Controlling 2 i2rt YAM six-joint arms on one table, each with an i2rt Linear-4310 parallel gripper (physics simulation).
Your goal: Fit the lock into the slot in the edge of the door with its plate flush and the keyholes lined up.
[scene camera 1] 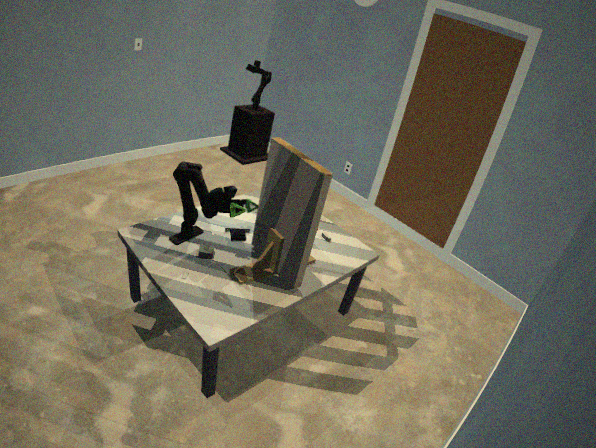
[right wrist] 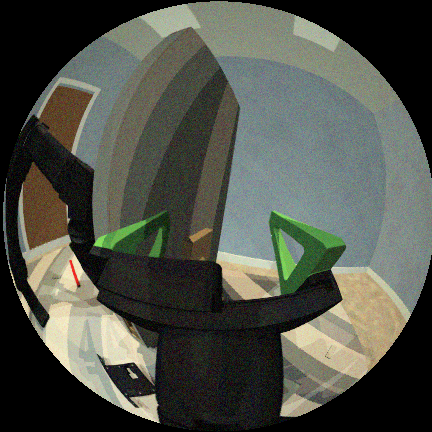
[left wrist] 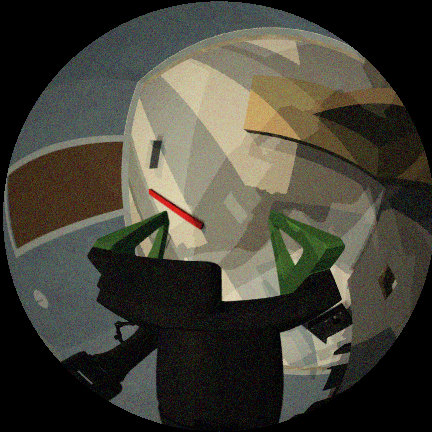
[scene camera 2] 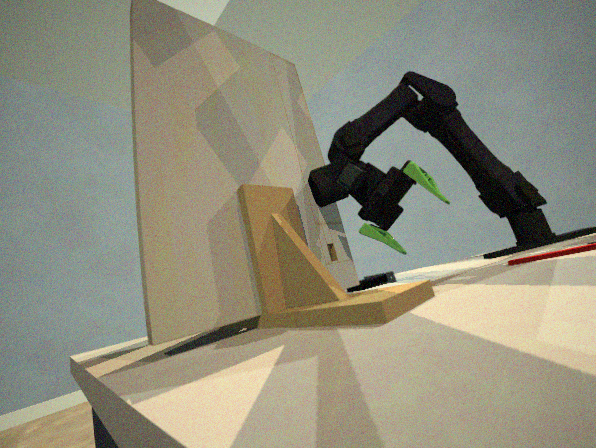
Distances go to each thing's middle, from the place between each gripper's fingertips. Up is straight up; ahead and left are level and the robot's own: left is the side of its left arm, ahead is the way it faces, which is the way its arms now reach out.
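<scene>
Counted from my left hand: wooden bracket [scene camera 2: 295, 290] 20 mm above, 120 mm ahead, 220 mm to the right; door panel [scene camera 2: 210, 111] 240 mm above, 220 mm to the right, 120 mm ahead; dark lock [right wrist: 117, 373] 70 mm below, 210 mm to the right, 190 mm behind.
Relative to the door panel, my right hand is 3 cm below it, 9 cm to the right of it and 14 cm short of it. Counted from my right hand: wooden bracket 19 cm below, 9 cm to the left, 14 cm ahead; dark lock 28 cm below, 17 cm behind, 10 cm to the left.
</scene>
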